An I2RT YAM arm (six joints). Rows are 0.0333 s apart.
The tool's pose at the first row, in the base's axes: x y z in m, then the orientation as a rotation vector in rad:
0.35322 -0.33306 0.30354 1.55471 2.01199 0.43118
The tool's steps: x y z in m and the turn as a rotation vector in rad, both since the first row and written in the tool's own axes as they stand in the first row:
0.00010 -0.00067 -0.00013 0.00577 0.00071 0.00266
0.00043 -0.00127 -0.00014 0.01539 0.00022 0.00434
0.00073 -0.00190 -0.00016 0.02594 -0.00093 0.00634
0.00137 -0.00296 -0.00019 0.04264 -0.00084 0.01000
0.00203 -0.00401 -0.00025 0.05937 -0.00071 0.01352
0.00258 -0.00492 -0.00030 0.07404 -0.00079 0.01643
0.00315 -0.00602 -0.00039 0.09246 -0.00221 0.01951
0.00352 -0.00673 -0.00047 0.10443 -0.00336 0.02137
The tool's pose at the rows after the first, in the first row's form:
0.35260 -0.33314 0.30324 1.56108 2.01362 0.42738
0.35207 -0.33299 0.30284 1.56861 2.01696 0.41851
0.35152 -0.33288 0.30243 1.57697 2.02001 0.40828
0.35056 -0.33255 0.30171 1.59087 2.02587 0.39383
0.34959 -0.33221 0.30102 1.60463 2.03178 0.37924
0.34876 -0.33193 0.30042 1.61647 2.03687 0.36612
0.34774 -0.33168 0.29974 1.63055 2.04255 0.34819
0.34708 -0.33152 0.29932 1.63950 2.04609 0.33622

